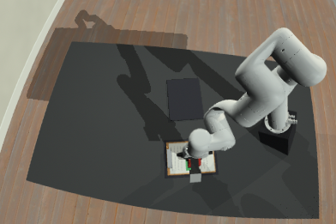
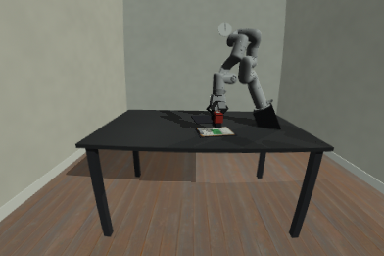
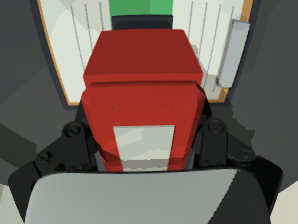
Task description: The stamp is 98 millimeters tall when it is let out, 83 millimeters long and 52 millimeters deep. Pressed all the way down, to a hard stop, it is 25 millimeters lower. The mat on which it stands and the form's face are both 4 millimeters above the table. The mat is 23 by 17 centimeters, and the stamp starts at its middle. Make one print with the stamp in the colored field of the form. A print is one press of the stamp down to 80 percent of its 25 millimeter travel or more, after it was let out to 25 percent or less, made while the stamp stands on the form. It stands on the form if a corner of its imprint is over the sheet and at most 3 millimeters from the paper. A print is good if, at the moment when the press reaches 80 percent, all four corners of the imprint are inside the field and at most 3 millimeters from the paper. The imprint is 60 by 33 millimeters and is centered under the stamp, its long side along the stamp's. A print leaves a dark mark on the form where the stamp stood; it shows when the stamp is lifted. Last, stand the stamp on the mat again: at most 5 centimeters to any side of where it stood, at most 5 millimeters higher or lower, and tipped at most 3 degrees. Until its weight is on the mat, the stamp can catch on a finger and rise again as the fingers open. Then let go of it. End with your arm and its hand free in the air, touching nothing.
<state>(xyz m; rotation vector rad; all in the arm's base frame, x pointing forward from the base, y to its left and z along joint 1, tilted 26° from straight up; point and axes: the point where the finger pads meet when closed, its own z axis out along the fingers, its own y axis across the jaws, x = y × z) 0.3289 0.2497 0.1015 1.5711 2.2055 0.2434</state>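
Now: the form 10 cm below my hand and 2 cm ahead of it. The rest, counted from my hand: red stamp (2 cm below); dark mat (31 cm to the right, 11 cm ahead, 10 cm below).
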